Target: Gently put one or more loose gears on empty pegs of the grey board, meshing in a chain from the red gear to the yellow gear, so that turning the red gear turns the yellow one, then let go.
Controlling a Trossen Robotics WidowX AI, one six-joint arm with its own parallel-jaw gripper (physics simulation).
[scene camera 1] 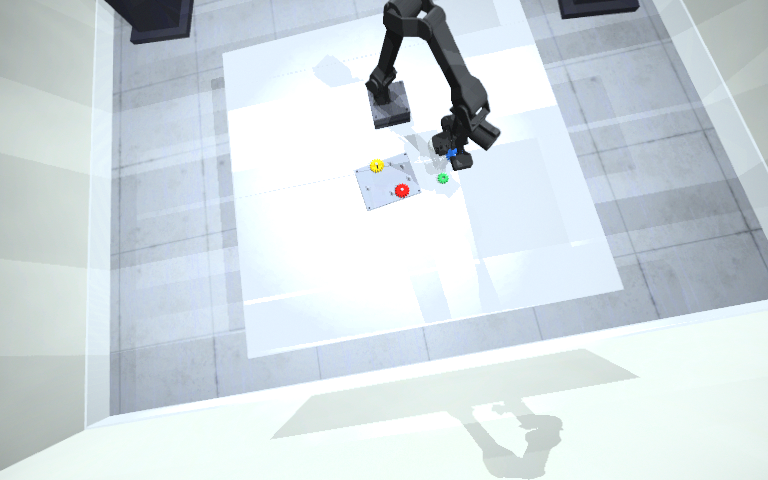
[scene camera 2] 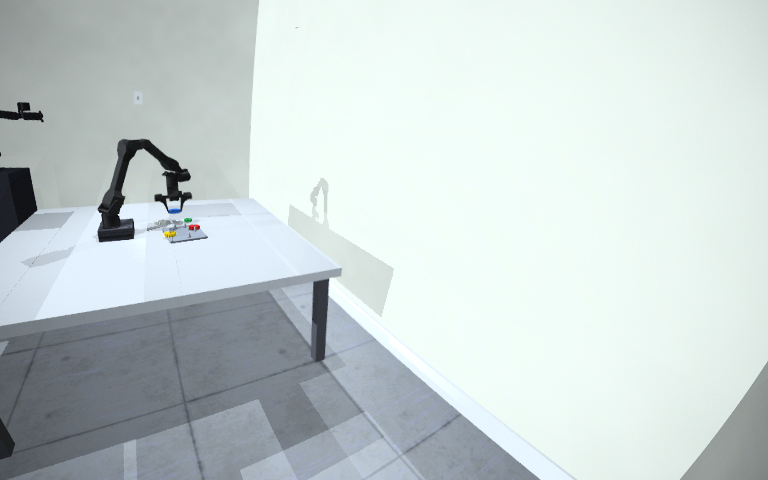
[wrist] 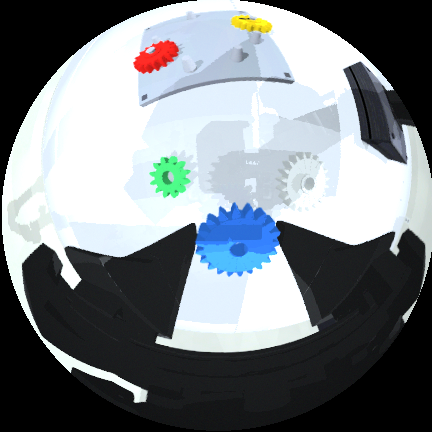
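Blue gear, held by the gripper; nothing else touches it. Green gear on the table.
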